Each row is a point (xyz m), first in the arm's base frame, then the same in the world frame.
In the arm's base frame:
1: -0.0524 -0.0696 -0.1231
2: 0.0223 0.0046 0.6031
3: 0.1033 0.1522 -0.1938
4: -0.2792 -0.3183 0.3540
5: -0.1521 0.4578 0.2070
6: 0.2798 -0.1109 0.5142
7: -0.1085 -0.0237 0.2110
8: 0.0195 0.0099 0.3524
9: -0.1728 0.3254 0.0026
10: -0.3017 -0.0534 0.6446
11: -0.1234 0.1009 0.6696
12: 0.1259 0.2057 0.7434
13: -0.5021 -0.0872 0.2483
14: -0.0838 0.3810 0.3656
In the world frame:
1: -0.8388 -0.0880 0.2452
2: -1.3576 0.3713 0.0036
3: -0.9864 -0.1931 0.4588
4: -0.8766 0.3368 -0.1536
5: -1.1569 0.3279 0.5957
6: -1.4454 0.1050 -0.0909
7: -1.0174 0.1889 0.1542
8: -1.2059 0.2039 0.1126
9: -0.9711 0.1726 0.5629
10: -1.1315 0.6114 -0.0321
11: -1.3288 0.5401 0.0784
12: -1.5883 0.4412 0.1165
13: -0.7373 0.4733 0.1225
14: -1.2738 0.3706 0.4534

